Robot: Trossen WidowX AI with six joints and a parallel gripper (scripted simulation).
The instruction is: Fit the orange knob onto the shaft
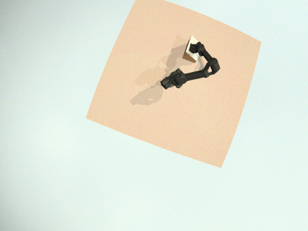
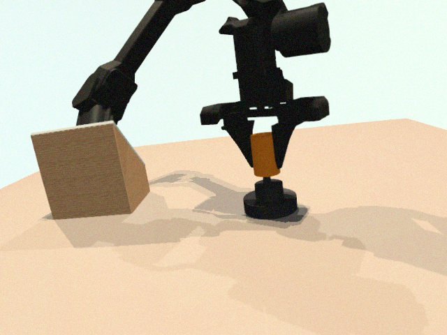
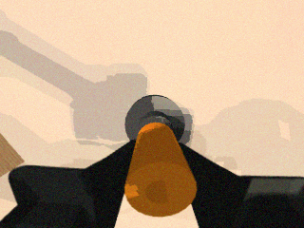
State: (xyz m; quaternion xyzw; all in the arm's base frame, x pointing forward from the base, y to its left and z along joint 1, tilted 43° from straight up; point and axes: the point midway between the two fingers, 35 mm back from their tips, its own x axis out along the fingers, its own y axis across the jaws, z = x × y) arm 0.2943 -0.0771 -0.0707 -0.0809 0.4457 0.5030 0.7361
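My gripper tip is 4 cm above the round pedestal. From my gripper tip the other things lie so: orange knob: 2 cm above.
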